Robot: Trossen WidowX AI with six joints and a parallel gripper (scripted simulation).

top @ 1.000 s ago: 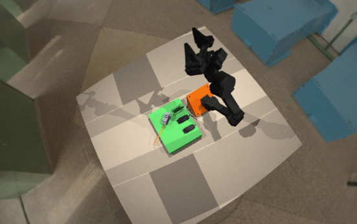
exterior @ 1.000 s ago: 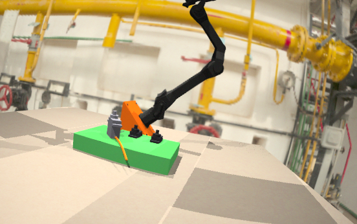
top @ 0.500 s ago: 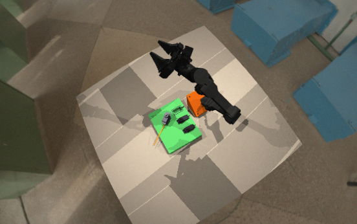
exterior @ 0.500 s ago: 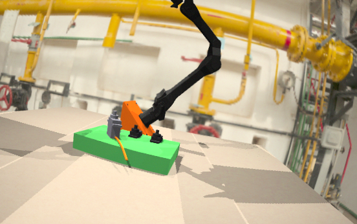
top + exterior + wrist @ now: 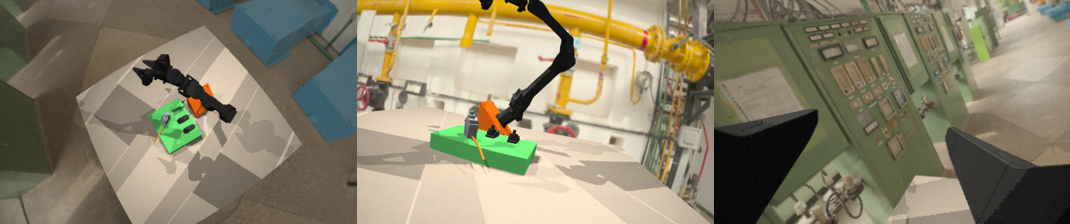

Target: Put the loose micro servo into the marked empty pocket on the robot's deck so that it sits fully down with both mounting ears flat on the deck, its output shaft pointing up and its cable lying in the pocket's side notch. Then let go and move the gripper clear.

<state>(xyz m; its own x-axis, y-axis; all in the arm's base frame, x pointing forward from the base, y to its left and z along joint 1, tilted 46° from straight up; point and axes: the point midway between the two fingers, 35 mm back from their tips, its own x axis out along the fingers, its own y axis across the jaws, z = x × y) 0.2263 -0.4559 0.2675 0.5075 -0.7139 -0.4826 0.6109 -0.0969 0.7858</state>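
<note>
The green deck is 56 cm below my gripper tip, 15 cm to the left of it and 2 cm ahead of it.
</note>
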